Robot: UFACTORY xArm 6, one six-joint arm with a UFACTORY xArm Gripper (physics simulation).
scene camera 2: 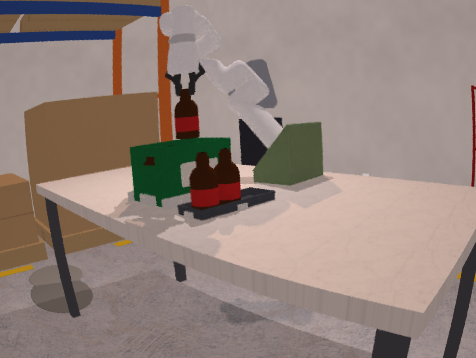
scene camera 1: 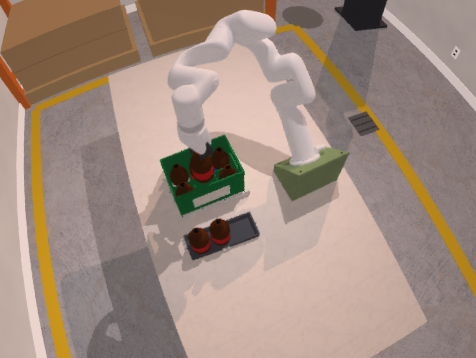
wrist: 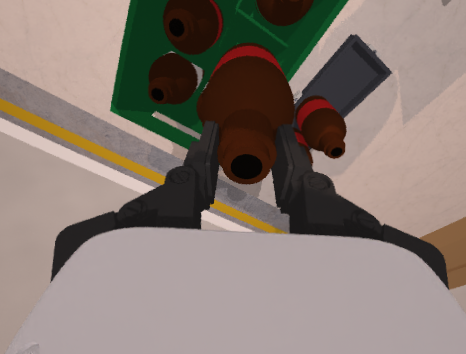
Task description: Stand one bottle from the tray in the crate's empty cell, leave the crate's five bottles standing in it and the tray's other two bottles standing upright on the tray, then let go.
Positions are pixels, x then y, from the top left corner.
Labels:
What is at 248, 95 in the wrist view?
A brown bottle.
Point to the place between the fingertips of my gripper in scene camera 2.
185, 95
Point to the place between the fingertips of my gripper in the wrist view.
246, 143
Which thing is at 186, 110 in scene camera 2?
A brown bottle.

